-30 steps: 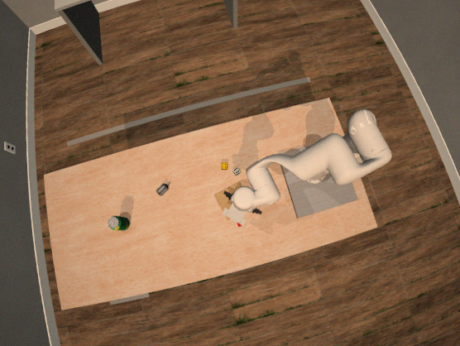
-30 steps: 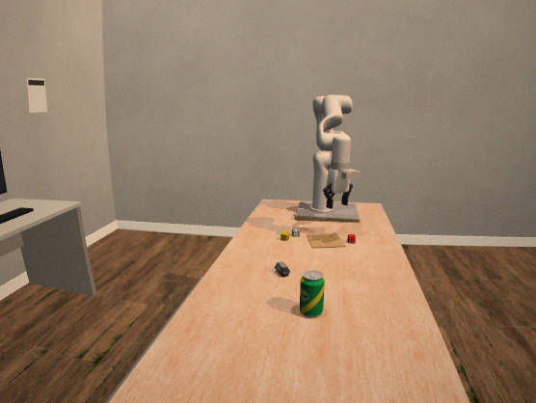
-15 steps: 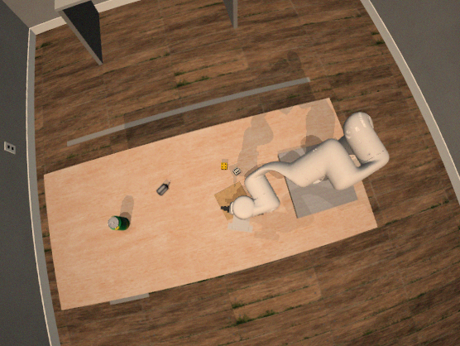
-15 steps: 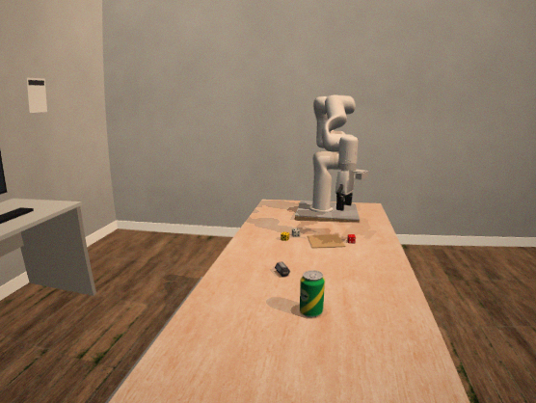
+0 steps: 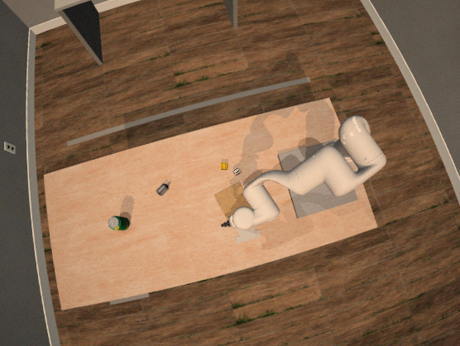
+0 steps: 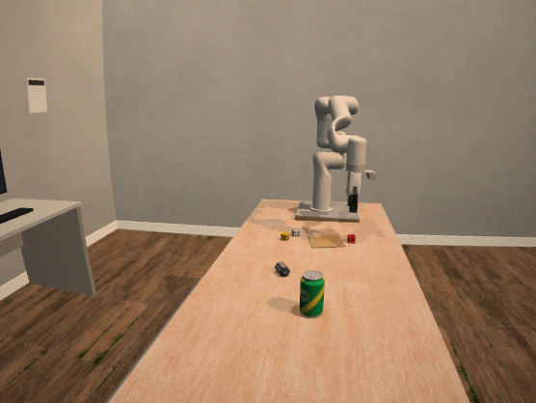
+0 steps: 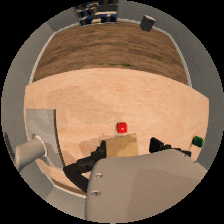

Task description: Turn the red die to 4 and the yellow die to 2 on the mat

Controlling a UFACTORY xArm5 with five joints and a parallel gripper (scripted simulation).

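Right now the red die is 1 cm to the left of my hand and 14 cm below it. Also, from my hand: brown mat: 3 cm ahead, 10 cm to the right, 15 cm below; then yellow die: 6 cm ahead, 27 cm to the right, 14 cm below; then white die: 24 cm to the right, 14 cm below.
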